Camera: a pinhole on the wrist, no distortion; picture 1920 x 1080 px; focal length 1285.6 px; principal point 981.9 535.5 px. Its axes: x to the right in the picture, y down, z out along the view. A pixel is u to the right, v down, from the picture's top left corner.
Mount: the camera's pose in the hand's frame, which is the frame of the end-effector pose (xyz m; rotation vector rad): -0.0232 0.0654 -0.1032 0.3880 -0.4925 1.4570
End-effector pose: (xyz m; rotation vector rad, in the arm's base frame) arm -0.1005 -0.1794 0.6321 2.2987 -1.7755 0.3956
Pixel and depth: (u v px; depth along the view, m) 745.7 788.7 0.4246
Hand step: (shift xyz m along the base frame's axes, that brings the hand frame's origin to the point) 0.1957 0.1199 -0.2453
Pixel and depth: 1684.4 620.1 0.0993
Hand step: -0.0643 0.0145 -0.0205
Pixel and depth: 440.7 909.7 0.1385
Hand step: 0.0325 0.0907 -0.0073
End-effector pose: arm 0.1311 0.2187 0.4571 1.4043 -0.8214 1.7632
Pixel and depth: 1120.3 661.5 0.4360
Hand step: 0.2673 -0.1874 -0.0345
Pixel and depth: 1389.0 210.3 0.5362
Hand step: 0.2946 -0.3121 0.1672
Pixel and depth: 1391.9 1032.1 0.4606
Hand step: 0.2519 -0.3079 -0.1533
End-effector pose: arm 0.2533 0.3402 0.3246 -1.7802 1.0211 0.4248
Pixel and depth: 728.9 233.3 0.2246
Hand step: 0.0922 0.0668 0.0221
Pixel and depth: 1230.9 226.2 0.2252
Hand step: 0.0446 0.0961 -0.0457
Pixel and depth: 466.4 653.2 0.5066
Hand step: 0.2611 0.2944 0.2073
